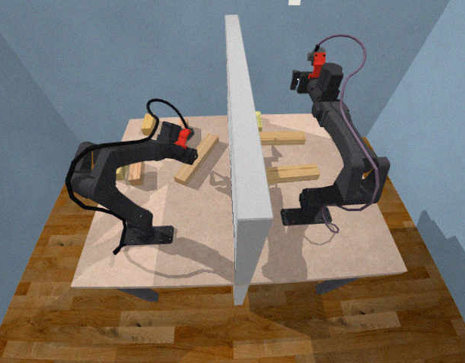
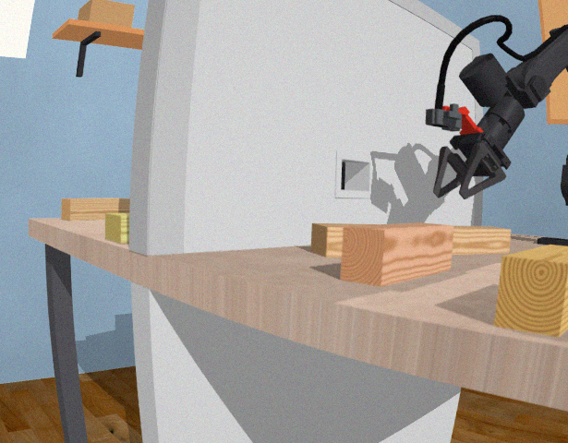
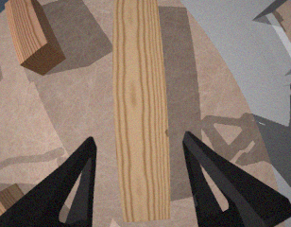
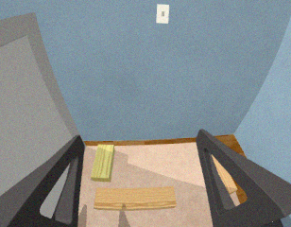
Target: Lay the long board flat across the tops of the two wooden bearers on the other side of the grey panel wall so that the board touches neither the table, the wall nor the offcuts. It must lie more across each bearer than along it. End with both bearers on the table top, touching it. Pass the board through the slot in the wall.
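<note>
The long board lies 40 mm ahead of my left hand, 30 mm to the right of it and 70 mm below it. The rest, counted from my left hand: orange block: 230 mm ahead, 40 mm to the left, 60 mm below; yellow block: 320 mm ahead, 230 mm to the left, 70 mm below; yellow-green offcut: 260 mm ahead, 350 mm to the right, 70 mm below.
</note>
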